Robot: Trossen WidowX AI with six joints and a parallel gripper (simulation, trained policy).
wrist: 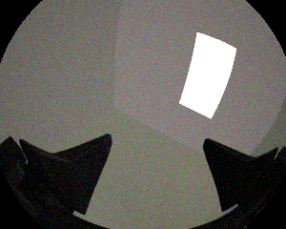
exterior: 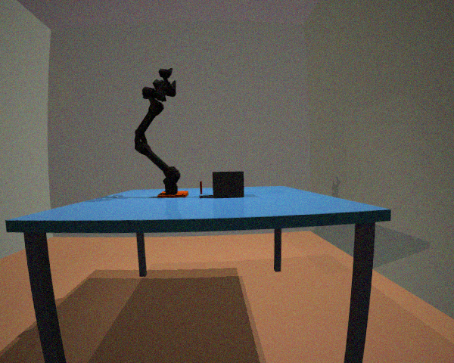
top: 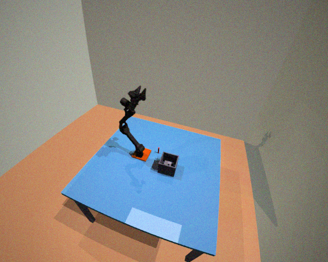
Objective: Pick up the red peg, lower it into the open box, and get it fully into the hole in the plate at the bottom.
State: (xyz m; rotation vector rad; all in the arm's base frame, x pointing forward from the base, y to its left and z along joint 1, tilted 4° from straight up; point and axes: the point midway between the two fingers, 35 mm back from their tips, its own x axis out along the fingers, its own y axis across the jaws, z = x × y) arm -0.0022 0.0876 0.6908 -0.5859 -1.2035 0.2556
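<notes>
My gripper tip is 150 mm short of the red peg, 50 mm to the right of it and 700 mm above it.
</notes>
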